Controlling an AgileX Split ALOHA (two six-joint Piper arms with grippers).
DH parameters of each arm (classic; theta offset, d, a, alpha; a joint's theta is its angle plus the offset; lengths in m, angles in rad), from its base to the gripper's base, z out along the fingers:
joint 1: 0 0.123 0 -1.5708
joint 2: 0.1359 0 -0.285 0
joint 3: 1.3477 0 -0.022 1.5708
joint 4: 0 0.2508 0 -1.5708
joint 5: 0 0 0.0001 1.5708
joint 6: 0 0.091 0 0
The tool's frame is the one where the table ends.
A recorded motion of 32 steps. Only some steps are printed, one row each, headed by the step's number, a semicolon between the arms.
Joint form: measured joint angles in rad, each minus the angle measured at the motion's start. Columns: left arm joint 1, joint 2, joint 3, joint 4, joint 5, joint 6; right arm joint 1, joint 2, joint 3, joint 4, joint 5, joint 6.
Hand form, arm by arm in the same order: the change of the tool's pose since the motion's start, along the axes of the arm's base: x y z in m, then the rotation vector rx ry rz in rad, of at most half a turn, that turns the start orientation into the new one. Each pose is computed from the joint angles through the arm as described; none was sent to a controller.
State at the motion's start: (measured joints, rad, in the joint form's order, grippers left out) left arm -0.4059 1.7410 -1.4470 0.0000 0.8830 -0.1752; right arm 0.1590 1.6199 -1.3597 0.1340 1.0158 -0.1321
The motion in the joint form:
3: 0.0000 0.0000 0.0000 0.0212 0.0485 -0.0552; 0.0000 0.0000 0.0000 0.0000 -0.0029 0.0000
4: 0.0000 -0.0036 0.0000 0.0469 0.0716 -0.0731; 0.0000 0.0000 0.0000 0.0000 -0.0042 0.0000
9: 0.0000 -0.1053 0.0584 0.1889 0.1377 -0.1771; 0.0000 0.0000 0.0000 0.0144 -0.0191 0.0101
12: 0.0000 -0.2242 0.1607 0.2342 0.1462 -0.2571; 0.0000 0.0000 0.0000 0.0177 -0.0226 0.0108
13: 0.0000 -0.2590 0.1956 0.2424 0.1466 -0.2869; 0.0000 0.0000 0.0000 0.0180 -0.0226 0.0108
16: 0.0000 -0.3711 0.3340 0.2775 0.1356 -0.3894; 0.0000 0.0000 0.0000 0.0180 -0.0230 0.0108
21: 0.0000 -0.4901 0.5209 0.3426 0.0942 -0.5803; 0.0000 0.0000 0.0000 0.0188 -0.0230 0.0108
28: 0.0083 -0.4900 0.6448 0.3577 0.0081 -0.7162; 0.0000 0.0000 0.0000 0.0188 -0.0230 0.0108
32: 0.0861 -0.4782 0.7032 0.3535 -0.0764 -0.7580; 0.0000 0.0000 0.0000 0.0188 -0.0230 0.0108
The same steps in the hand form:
3: -0.0030 0.0030 -0.0019 0.0157 0.0455 0.0457; 0.0002 0.0000 0.0001 0.0004 -0.0028 -0.0004
4: -0.0045 0.0057 -0.0014 0.0397 0.0554 0.0580; 0.0004 0.0000 0.0001 0.0006 -0.0041 -0.0006
9: -0.0266 0.0273 0.0172 0.1335 0.0257 0.1384; 0.0015 0.0012 0.0008 0.0202 -0.0147 -0.0144
12: -0.0550 0.0434 0.0271 0.1349 0.0036 0.2074; 0.0017 0.0015 0.0010 0.0241 -0.0175 -0.0161
13: -0.0639 0.0478 0.0279 0.1291 0.0022 0.2332; 0.0017 0.0015 0.0010 0.0244 -0.0174 -0.0162
16: -0.0937 0.0634 0.0211 0.1211 0.0043 0.3170; 0.0017 0.0015 0.0010 0.0245 -0.0178 -0.0162
21: -0.1264 0.0819 0.0004 0.1020 0.0008 0.4626; 0.0017 0.0016 0.0010 0.0252 -0.0177 -0.0164
28: -0.1345 0.0868 -0.0313 0.0721 0.0351 0.5587; 0.0017 0.0016 0.0010 0.0252 -0.0177 -0.0164
32: -0.1317 0.1018 -0.0476 0.0347 0.0400 0.6482; 0.0017 0.0016 0.0010 0.0252 -0.0177 -0.0164

